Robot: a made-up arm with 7 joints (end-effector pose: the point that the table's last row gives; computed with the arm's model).
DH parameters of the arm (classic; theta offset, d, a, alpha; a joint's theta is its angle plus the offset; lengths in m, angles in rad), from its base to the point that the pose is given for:
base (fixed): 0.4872 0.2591 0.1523 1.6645
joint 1: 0 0.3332 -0.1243 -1.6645
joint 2: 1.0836 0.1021 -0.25 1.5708
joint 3: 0 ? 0 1.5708
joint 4: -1.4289 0 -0.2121 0
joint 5: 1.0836 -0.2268 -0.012 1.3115
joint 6: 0 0.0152 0.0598 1.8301
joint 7: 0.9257 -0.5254 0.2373 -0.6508
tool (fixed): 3.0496 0.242 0 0
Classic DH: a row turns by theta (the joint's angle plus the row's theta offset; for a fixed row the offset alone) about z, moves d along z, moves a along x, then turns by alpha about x.
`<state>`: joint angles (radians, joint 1 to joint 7).
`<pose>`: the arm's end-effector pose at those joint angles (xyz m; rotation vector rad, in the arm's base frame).
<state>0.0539 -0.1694 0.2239 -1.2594 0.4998 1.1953 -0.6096</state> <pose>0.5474 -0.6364 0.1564 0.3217 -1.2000 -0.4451</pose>
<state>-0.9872 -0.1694 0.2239 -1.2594 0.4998 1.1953 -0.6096</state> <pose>0.5125 -0.6532 0.1403 -0.2382 -0.3608 -0.1590</pose>
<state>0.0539 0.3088 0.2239 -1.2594 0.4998 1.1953 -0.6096</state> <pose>0.6713 -0.4287 0.1675 0.5746 -1.0948 -0.0147</pose>
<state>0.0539 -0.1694 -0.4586 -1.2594 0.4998 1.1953 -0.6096</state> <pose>0.5268 -0.7380 0.2176 -0.2962 -1.1685 -0.0664</pose>
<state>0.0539 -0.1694 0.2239 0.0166 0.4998 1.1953 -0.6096</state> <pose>0.3545 -0.6898 0.1261 -0.4445 -0.9526 -1.5616</pose>
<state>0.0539 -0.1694 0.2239 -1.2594 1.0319 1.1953 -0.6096</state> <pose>0.4066 -0.6039 0.1523 0.0152 -1.1413 -0.9254</pose>
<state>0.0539 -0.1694 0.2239 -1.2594 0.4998 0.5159 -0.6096</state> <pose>0.3624 -0.4849 0.1487 0.6806 -0.5908 -0.4211</pose>
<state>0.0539 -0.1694 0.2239 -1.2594 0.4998 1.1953 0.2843</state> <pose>0.5215 -0.8147 0.3166 -0.0450 -0.7020 0.2267</pose>
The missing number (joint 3, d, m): 0.27
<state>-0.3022 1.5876 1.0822 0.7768 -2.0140 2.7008 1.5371</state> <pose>1.0604 0.0924 -0.0142 0.1656 -0.7902 1.5107</pose>
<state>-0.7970 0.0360 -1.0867 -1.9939 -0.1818 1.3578 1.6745</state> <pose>0.4929 -0.0878 -0.1899 0.3608 -1.0589 -2.3020</pose>
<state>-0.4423 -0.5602 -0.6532 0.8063 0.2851 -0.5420 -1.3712</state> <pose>0.7151 -0.6014 0.1953 -0.1729 -1.6703 -2.4390</pose>
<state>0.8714 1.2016 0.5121 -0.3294 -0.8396 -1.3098 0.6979</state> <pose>0.5760 -0.2849 0.4752 -0.1204 1.8464 2.4237</pose>
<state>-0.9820 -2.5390 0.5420 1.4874 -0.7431 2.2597 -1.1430</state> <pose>-0.2600 0.3650 0.3343 1.8380 -0.0225 0.4578</pose>
